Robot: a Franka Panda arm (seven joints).
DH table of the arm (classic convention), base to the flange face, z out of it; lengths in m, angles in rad. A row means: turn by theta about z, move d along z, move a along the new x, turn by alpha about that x. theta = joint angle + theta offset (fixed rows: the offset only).
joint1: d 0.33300; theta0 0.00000; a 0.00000; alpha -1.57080
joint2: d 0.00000; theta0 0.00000; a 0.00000; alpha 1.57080
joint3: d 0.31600; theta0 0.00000; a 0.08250; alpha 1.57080
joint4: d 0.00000; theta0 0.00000; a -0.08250; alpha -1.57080
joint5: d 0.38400; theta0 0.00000; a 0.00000; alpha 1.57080
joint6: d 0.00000; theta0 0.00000; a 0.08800; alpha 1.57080
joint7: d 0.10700; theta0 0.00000; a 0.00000; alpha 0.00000
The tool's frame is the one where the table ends.
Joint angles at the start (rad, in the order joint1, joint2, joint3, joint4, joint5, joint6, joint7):
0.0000 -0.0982 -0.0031 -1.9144 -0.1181 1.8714 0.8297
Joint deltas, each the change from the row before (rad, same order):
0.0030 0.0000 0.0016 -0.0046 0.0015 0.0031 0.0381
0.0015 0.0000 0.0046 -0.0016 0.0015 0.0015 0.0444
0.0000 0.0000 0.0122 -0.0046 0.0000 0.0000 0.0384
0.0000 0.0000 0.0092 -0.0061 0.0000 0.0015 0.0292
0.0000 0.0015 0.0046 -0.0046 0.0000 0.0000 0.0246
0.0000 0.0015 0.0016 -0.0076 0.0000 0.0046 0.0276
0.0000 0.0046 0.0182 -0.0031 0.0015 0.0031 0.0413
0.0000 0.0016 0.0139 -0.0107 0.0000 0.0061 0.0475
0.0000 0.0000 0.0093 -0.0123 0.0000 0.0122 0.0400
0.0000 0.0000 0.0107 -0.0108 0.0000 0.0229 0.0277
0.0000 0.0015 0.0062 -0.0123 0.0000 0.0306 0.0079
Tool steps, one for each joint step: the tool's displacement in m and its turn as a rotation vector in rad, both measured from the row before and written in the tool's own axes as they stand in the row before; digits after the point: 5 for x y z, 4 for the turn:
-0.00225 -0.00179 0.00164 0.0004 -0.0019 0.0335
-0.00264 -0.00236 0.00026 0.0013 -0.0007 0.0386
-0.00574 -0.00398 0.00145 -0.0029 -0.0016 0.0258
-0.00468 -0.00275 0.00221 -0.0031 -0.0018 0.0194
-0.00253 -0.00136 0.00272 -0.0047 -0.0030 0.0194
-0.00133 -0.00049 0.00392 -0.0035 -0.0025 0.0250
-0.00844 -0.00632 0.00258 -0.0019 -0.0019 0.0229
-0.00743 -0.00366 0.00458 -0.0043 -0.0018 0.0324
-0.00534 -0.00223 0.00422 0.0008 0.0006 0.0295
-0.00551 -0.00353 0.00247 0.0122 0.0054 0.0159
-0.00325 -0.00307 0.00356 0.0165 0.0061 0.0003

